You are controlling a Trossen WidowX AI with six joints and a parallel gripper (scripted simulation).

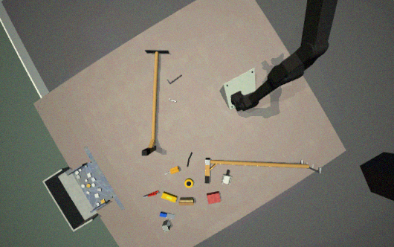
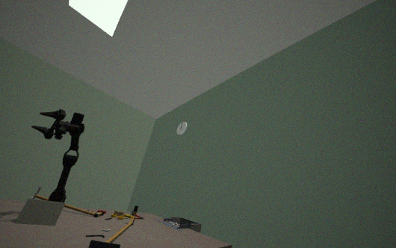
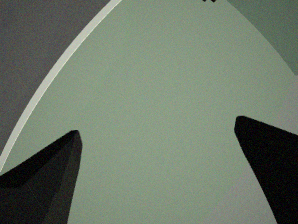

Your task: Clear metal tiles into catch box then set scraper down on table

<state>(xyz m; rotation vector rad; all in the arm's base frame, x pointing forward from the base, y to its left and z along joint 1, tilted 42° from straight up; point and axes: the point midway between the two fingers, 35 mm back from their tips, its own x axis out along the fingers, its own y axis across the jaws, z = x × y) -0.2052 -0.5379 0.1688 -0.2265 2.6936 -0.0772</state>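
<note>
Now: the hex key 53 cm ahead of my gripper tip, 52 cm below it and 3 cm to the left of it. The rest, counted from my gripper tip: long orange-handled tool 73 cm to the left, 48 cm below, 33 cm ahead; then red block 77 cm to the left, 63 cm ahead, 51 cm below; then yellow ring 72 cm ahead, 63 cm to the left, 51 cm below.
</note>
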